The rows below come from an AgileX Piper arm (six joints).
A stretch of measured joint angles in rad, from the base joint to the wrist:
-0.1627 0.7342 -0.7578 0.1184 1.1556 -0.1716
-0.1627 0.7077 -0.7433 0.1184 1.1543 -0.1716
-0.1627 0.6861 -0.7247 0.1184 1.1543 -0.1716
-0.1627 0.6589 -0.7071 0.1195 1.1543 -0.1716
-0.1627 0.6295 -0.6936 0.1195 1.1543 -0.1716
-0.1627 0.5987 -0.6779 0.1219 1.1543 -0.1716
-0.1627 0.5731 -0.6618 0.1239 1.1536 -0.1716
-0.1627 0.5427 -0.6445 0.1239 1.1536 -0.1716
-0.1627 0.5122 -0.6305 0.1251 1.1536 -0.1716
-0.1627 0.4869 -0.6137 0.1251 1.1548 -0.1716
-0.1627 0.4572 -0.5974 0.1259 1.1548 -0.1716
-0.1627 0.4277 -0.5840 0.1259 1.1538 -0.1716
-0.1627 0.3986 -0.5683 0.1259 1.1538 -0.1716
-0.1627 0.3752 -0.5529 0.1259 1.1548 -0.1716
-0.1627 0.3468 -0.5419 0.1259 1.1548 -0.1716
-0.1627 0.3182 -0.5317 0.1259 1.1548 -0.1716
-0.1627 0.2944 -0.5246 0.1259 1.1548 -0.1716
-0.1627 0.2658 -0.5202 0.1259 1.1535 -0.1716
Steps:
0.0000 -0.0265 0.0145 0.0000 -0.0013 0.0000
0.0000 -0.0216 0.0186 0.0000 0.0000 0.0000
0.0000 -0.0272 0.0176 0.0011 0.0000 0.0000
0.0000 -0.0294 0.0135 0.0000 0.0000 0.0000
0.0000 -0.0308 0.0157 0.0024 0.0000 0.0000
0.0000 -0.0256 0.0161 0.0020 -0.0007 0.0000
0.0000 -0.0304 0.0173 0.0000 0.0000 0.0000
0.0000 -0.0305 0.0140 0.0012 0.0000 0.0000
0.0000 -0.0253 0.0168 0.0000 0.0012 0.0000
0.0000 -0.0297 0.0163 0.0008 0.0000 0.0000
0.0000 -0.0295 0.0134 0.0000 -0.0010 0.0000
0.0000 -0.0291 0.0157 0.0000 0.0000 0.0000
0.0000 -0.0234 0.0154 0.0000 0.0010 0.0000
0.0000 -0.0284 0.0110 0.0000 0.0000 0.0000
0.0000 -0.0286 0.0102 0.0000 0.0000 0.0000
0.0000 -0.0238 0.0071 0.0000 0.0000 0.0000
0.0000 -0.0286 0.0044 0.0000 -0.0013 0.0000

